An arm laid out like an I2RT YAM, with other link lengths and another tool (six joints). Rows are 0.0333 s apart.
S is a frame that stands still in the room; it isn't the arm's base.
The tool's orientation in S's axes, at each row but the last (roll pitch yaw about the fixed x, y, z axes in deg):
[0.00, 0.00, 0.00]
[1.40, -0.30, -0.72]
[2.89, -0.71, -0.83]
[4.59, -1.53, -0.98]
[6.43, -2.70, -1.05]
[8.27, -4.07, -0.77]
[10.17, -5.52, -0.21]
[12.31, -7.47, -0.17]
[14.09, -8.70, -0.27]
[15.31, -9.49, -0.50]
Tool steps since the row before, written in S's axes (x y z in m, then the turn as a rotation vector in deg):
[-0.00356, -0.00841, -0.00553, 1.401, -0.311, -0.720]
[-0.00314, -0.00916, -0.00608, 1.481, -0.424, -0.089]
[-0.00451, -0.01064, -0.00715, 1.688, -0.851, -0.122]
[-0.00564, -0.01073, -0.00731, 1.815, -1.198, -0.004]
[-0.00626, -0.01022, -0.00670, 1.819, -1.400, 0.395]
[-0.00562, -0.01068, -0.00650, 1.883, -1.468, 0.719]
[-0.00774, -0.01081, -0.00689, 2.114, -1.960, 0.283]
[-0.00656, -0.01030, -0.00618, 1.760, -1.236, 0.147]
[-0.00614, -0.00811, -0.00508, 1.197, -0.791, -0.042]
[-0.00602, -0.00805, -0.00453, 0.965, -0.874, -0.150]
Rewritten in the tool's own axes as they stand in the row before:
[-0.00356, -0.00841, -0.00553, 1.401, -0.311, -0.720]
[-0.00306, -0.00934, -0.00584, 1.486, -0.408, -0.087]
[-0.00444, -0.01105, -0.00655, 1.699, -0.833, -0.101]
[-0.00565, -0.01136, -0.00627, 1.834, -1.167, 0.041]
[-0.00638, -0.01099, -0.00521, 1.861, -1.323, 0.459]
[-0.00592, -0.01152, -0.00448, 1.949, -1.344, 0.784]
[-0.00833, -0.01175, -0.00411, 2.139, -1.908, 0.421]
[-0.00728, -0.01121, -0.00296, 1.768, -1.220, 0.181]
[-0.00680, -0.00889, -0.00199, 1.181, -0.816, -0.025]
[-0.00661, -0.00874, -0.00122, 0.935, -0.916, -0.069]

